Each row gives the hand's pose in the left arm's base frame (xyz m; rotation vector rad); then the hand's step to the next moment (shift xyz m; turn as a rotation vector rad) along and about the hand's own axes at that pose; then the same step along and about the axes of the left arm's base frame.
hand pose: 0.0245 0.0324 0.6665 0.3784 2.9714 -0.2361
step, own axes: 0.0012 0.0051 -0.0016 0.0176 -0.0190 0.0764
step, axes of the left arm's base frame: 0.0000 0.0054 0.0007 -0.0130 -0.0271 -0.0749
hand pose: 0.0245 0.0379 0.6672 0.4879 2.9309 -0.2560
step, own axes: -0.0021 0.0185 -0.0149 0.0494 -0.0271 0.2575
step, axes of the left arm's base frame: 0.0062 0.0195 0.0123 -0.0222 -0.0600 -0.2557
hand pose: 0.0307 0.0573 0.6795 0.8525 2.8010 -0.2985
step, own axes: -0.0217 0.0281 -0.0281 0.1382 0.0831 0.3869
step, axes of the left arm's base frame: 0.0299 0.0184 0.0285 -0.0154 0.0442 -0.4165
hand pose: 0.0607 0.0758 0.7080 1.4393 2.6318 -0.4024
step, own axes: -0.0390 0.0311 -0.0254 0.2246 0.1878 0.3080
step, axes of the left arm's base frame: 0.0479 -0.0083 0.0277 0.0277 0.1904 -0.3789
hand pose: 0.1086 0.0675 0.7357 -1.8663 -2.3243 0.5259
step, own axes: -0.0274 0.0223 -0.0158 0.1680 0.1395 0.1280
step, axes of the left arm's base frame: 0.0318 -0.0193 0.0107 0.0507 0.1623 -0.1875
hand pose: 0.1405 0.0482 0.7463 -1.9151 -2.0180 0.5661
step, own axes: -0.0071 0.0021 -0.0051 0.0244 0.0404 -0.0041
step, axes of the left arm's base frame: 0.0047 -0.0066 0.0038 0.0358 0.0260 -0.0170
